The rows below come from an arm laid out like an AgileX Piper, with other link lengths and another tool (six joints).
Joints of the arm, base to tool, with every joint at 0 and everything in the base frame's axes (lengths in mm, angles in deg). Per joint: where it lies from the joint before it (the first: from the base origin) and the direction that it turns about. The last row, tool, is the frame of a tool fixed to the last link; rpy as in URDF.
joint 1: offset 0.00 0.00 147.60 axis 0 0 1
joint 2: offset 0.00 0.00 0.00 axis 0 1 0
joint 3: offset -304.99 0.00 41.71 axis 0 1 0
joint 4: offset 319.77 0.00 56.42 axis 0.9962 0 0.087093
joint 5: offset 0.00 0.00 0.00 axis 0 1 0
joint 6: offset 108.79 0.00 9.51 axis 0.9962 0 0.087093
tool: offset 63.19 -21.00 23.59 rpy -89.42 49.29 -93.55
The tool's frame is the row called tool.
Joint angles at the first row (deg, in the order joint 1, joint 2, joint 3, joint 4, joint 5, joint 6):
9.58 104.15 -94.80 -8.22 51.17 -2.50
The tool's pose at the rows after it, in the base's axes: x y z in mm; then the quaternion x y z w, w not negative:
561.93 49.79 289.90 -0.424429 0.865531 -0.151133 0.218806
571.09 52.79 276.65 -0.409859 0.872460 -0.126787 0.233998
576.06 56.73 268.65 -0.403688 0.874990 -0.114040 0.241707
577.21 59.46 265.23 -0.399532 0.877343 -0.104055 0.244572
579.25 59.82 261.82 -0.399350 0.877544 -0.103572 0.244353
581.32 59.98 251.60 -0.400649 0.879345 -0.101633 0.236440
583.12 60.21 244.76 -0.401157 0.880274 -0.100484 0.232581
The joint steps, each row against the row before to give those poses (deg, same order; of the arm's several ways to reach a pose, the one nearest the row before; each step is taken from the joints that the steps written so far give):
-1.32 2.15 -0.27 2.88 -1.27 0.12
-0.59 1.68 0.00 3.53 -2.58 0.06
-0.04 1.02 0.00 1.81 -1.46 0.00
0.00 0.37 0.00 1.31 -0.35 0.00
0.00 0.49 -0.11 0.05 -0.33 0.00
0.00 1.02 -0.01 -0.05 -0.05 0.00
0.00 0.71 0.00 0.00 -0.24 0.00

